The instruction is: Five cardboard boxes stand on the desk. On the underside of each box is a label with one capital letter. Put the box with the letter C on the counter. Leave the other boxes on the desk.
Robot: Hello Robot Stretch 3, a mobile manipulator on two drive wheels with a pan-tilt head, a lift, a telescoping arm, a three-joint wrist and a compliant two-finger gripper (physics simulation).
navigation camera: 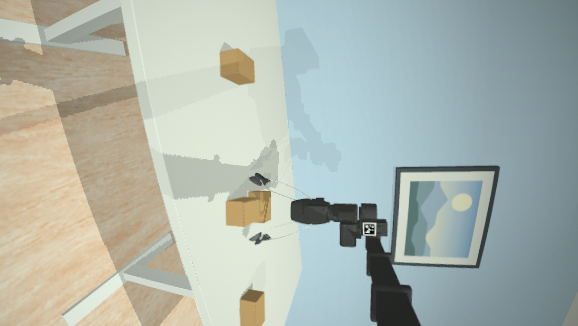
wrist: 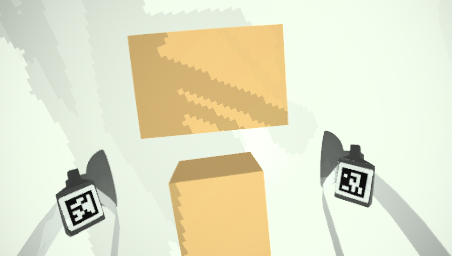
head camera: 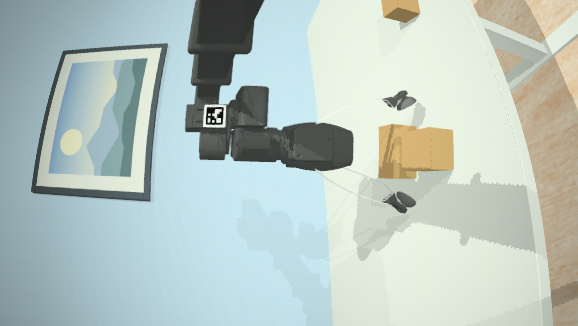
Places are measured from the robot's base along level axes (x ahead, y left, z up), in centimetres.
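Pixels of known places: gripper, fingertip midpoint: (head camera: 415, 151).
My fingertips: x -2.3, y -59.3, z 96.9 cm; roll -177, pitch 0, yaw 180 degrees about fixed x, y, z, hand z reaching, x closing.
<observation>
For each thing: its top centre in the pictures, then the offset to it from my fingertips. Level surfaces: height alone.
- desk, surface height: dz -1.9 cm
- cardboard box, top centre: (head camera: 415, 150) (navigation camera: 252, 211) dx +0.0, dy +4.7, dz +3.1 cm
- wider box, top centre: (head camera: 386, 151) (navigation camera: 267, 206) dx +0.0, dy -5.7, dz +3.1 cm
- third box, top centre: (navigation camera: 260, 312) dx -29.5, dy -0.5, dz +3.1 cm
- fourth box, top centre: (navigation camera: 247, 66) dx +36.4, dy +9.4, dz +3.1 cm
- wooden floor, surface height: dz -97.0 cm
My gripper (head camera: 403, 150) (navigation camera: 259, 209) (wrist: 217, 160) is open and points down over the desk (head camera: 440, 280) (navigation camera: 200, 125). Its fingers are spread wide, with gaps to the boxes between them. A cardboard box (head camera: 432, 149) (navigation camera: 239, 212) (wrist: 222, 220) stands on the side nearer the desk's front edge. A wider box (head camera: 389, 165) (navigation camera: 265, 206) (wrist: 210, 82) stands behind it, toward the wall. A third box (head camera: 397, 9) (navigation camera: 252, 309) stands to one side, and a fourth box (navigation camera: 237, 66) on the other side. No letter shows on any box. The counter does not show.
The arm (head camera: 220, 30) (navigation camera: 392, 300) reaches along the blue wall (head camera: 200, 260) (navigation camera: 450, 75), where a framed picture (head camera: 97, 120) (navigation camera: 445, 215) hangs. White desk legs (head camera: 520, 37) (navigation camera: 100, 295) stand on the wooden floor (head camera: 565, 175) (navigation camera: 65, 200) below the front edge.
</observation>
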